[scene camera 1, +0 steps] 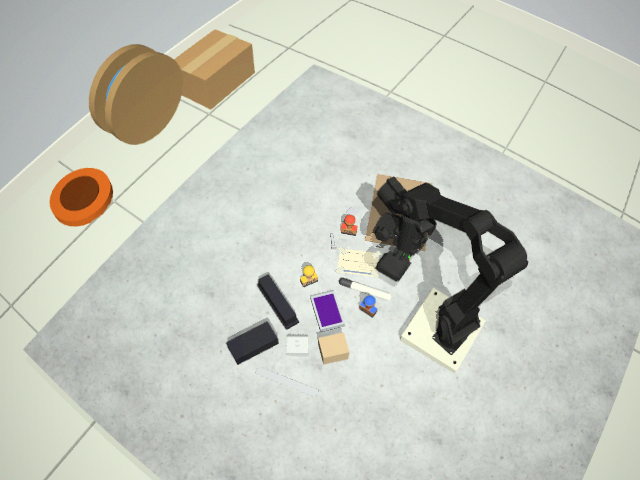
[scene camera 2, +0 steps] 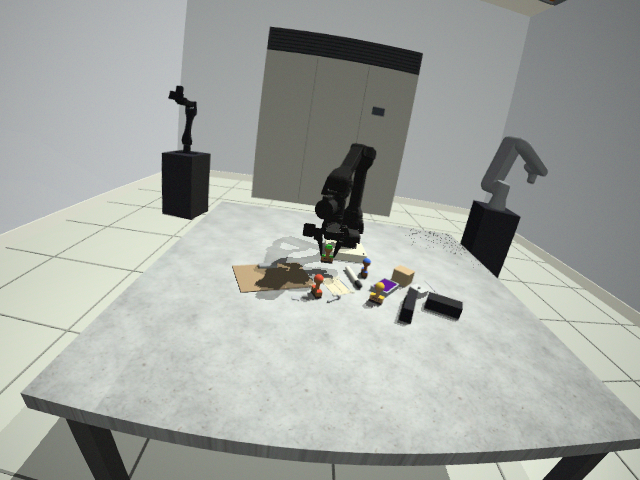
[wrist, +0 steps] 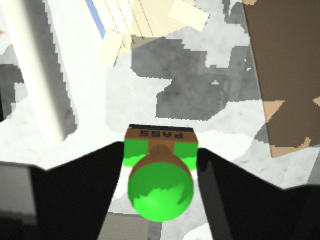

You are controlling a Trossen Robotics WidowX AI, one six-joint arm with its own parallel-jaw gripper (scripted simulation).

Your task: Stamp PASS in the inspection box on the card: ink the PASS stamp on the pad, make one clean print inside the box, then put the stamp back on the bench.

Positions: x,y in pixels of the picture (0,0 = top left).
Scene:
gripper: scene camera 1; scene camera 2; wrist 160,152
same spot on gripper: [scene camera 2: 342,240] = [scene camera 1: 393,255]

